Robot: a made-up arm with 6 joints. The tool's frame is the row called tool. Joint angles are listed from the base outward.
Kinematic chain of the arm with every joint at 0, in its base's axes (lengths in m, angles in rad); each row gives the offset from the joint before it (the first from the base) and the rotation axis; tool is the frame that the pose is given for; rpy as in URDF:
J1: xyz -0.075 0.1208 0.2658 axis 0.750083 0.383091 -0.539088
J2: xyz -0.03 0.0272 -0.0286 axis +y
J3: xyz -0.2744 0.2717 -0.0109 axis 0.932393 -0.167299 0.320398
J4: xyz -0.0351 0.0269 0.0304 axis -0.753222 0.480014 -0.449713
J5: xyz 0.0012 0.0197 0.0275 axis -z
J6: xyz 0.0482 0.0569 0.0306 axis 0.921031 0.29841 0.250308
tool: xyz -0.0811 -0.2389 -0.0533 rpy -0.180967 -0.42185 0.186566
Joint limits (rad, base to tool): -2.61..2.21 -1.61..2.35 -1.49..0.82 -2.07..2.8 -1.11..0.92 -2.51..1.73
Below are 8 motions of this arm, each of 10 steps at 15 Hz.
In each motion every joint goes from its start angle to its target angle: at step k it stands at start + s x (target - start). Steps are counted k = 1, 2, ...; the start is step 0. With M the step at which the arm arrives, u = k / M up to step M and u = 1 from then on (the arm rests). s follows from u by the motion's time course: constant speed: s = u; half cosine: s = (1 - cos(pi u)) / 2; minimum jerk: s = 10 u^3 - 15 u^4 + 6 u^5.
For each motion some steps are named. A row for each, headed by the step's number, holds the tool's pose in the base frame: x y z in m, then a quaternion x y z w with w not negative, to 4 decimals.
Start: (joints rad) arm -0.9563 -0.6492 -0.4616 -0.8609 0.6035 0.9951
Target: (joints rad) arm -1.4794 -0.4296 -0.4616 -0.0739 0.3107 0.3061
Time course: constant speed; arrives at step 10
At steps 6, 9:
6: -0.1726 -0.1642 -0.0967 -0.1204 -0.5539 0.4879 0.6639
9: -0.2112 -0.2289 -0.0219 -0.3175 -0.6080 0.4293 0.5876

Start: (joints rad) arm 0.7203 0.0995 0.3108 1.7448 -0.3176 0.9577
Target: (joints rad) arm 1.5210 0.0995 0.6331 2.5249 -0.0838 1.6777
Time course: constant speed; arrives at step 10
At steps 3, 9, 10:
3: -0.3359 0.3899 0.6637 0.3054 0.5842 -0.3443 0.6685
9: -0.1859 0.3182 0.8285 0.3923 0.6744 -0.4794 0.4018
10: -0.1586 0.2962 0.8483 0.3976 0.6848 -0.4945 0.3585

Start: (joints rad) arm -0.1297 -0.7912 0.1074 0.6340 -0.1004 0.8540
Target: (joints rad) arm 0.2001 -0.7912 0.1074 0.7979 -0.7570 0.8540
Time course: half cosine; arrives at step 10
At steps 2, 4, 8, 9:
2: -0.3174 0.2889 -0.1003 0.1250 -0.3468 0.1188 0.9220
4: -0.3135 0.3156 -0.0726 0.1343 -0.2904 0.1406 0.9369
8: -0.2941 0.3715 -0.0114 0.1769 -0.1626 0.1944 0.9511
9: -0.2907 0.3783 -0.0039 0.1843 -0.1466 0.2017 0.9507

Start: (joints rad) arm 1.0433 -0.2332 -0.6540 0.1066 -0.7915 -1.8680
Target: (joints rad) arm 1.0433 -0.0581 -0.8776 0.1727 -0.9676 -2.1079
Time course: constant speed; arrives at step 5
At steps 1, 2, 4, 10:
1: -0.1320 0.4746 0.8282 -0.7118 -0.1744 0.2131 0.6462
2: -0.1187 0.4752 0.8357 -0.7120 -0.1827 0.2513 0.6297
4: -0.0944 0.4764 0.8478 -0.7061 -0.2041 0.3251 0.5950
10: -0.0835 0.4769 0.8526 -0.7000 -0.2170 0.3603 0.5771

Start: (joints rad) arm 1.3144 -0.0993 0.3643 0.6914 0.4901 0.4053
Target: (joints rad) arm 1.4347 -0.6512 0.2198 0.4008 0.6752 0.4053
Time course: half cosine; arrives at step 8
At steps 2, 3, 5, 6, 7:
2: -0.2282 0.4290 0.6506 0.3129 0.2051 -0.5751 0.7275
3: -0.2162 0.4613 0.6342 0.3038 0.1650 -0.6113 0.7119
5: -0.1754 0.5302 0.5887 0.2794 0.0696 -0.6888 0.6653
6: -0.1532 0.5554 0.5669 0.2679 0.0290 -0.7180 0.6418
7: -0.1369 0.5707 0.5517 0.2598 0.0019 -0.7362 0.6249

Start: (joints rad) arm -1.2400 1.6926 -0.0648 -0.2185 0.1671 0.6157
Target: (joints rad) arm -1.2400 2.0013 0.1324 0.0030 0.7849 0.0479
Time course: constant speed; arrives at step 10
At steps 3, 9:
3: -0.3809 0.3907 0.2595 -0.4345 0.2704 -0.1559 0.8449
9: -0.2952 0.5287 0.2885 -0.6730 0.2799 -0.2428 0.6401

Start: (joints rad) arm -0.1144 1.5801 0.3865 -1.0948 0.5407 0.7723
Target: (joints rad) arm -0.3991 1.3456 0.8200 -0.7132 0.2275 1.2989
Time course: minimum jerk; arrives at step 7
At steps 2, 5, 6, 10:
2: -0.2510 0.5578 0.4786 0.6330 0.1495 -0.4661 0.5997
5: -0.3203 0.6013 0.4031 0.7983 0.0591 -0.3120 0.5118
6: -0.3344 0.6046 0.3932 0.8227 0.0540 -0.2803 0.4915
10: -0.3373 0.6051 0.3914 0.8272 0.0535 -0.2742 0.4875

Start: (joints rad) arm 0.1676 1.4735 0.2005 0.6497 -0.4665 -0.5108
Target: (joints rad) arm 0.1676 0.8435 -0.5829 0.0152 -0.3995 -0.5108
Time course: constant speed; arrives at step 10
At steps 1, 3, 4, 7, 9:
1: 0.0474 0.2705 0.5626 -0.0476 0.4721 0.4318 0.7671
3: 0.0132 0.2854 0.5852 -0.1032 0.4117 0.4308 0.7964
4: -0.0056 0.2933 0.5943 -0.1306 0.3807 0.4292 0.8086
7: -0.0665 0.3185 0.6119 -0.2106 0.2864 0.4207 0.8346
9: -0.1093 0.3360 0.6148 -0.2620 0.2238 0.4121 0.8435

